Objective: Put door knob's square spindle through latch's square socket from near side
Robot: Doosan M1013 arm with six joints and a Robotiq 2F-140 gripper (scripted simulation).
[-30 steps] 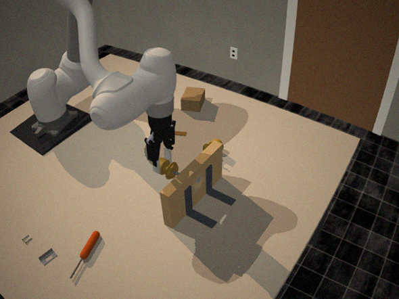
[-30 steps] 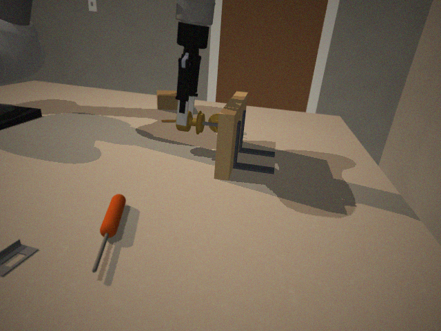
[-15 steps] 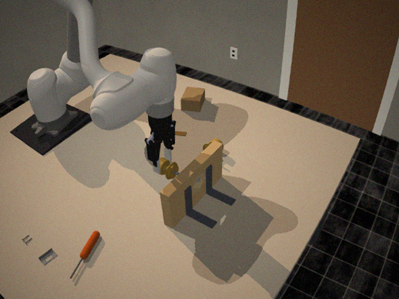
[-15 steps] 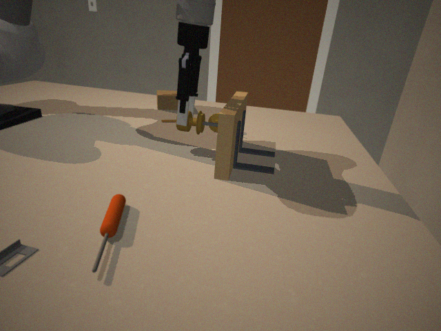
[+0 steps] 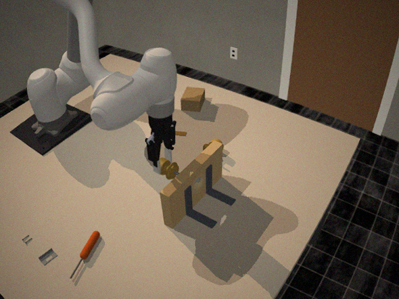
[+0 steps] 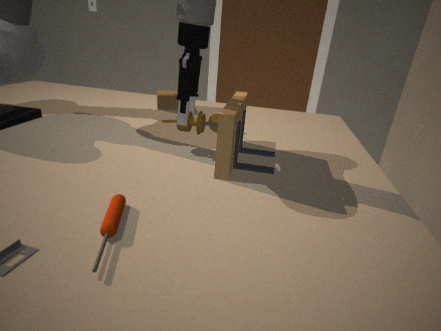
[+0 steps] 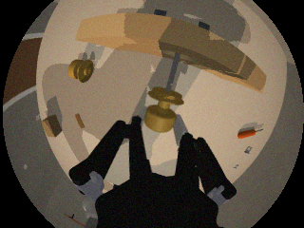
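My hand is 40 mm short of the brass door knob, 10 mm to the left of it and 30 mm above it. From my hand the other things lie so: brass round piece (100 mm ahead, 230 mm to the left, 90 mm below); latch socket (130 mm ahead, 20 mm to the right, 30 mm below); upright wooden board (130 mm ahead, 20 mm to the right, 30 mm below).
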